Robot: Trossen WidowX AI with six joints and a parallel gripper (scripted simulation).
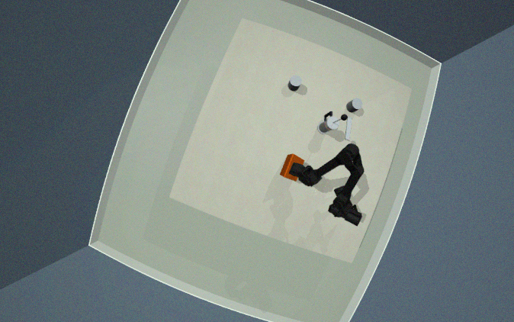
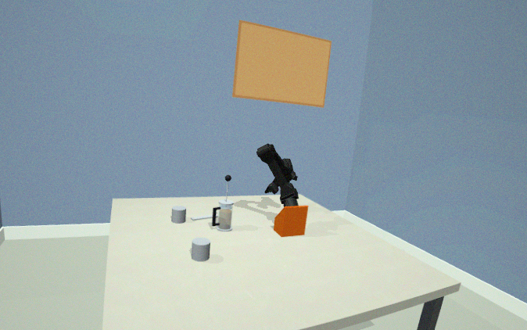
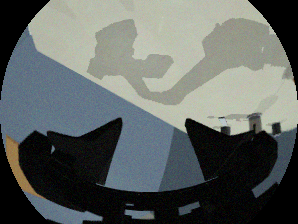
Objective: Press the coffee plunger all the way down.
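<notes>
Now: the coffee press 35 cm ahead of my gripper tip, 29 cm to the left of it and 1 cm above it.
</notes>
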